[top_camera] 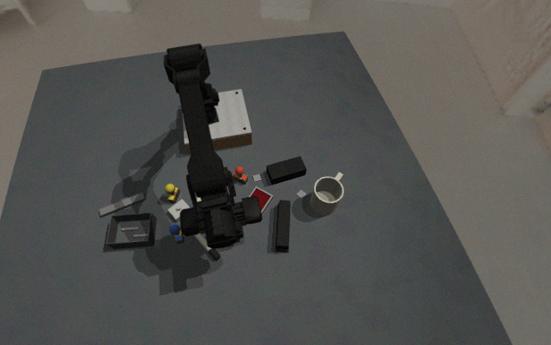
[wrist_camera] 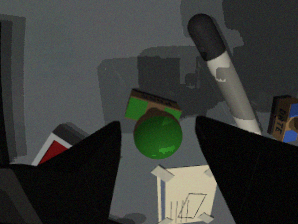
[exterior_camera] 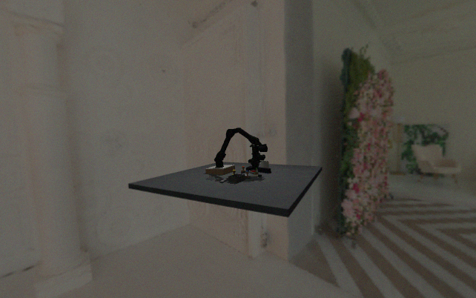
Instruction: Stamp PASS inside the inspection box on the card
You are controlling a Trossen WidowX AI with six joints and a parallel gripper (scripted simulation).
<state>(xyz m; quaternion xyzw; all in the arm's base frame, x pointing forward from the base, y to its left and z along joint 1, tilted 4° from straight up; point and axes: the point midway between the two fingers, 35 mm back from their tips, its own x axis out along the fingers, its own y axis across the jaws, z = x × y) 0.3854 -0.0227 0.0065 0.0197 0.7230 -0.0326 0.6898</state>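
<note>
The green-knobbed stamp lies 3 cm below my gripper tip. The rest, counted from my gripper tip: red ink pad 6 cm behind, 10 cm to the left, 4 cm below; then white marker 2 cm ahead, 6 cm to the right, 4 cm below; then blue stamp 3 cm behind, 13 cm to the right, 3 cm below.
</note>
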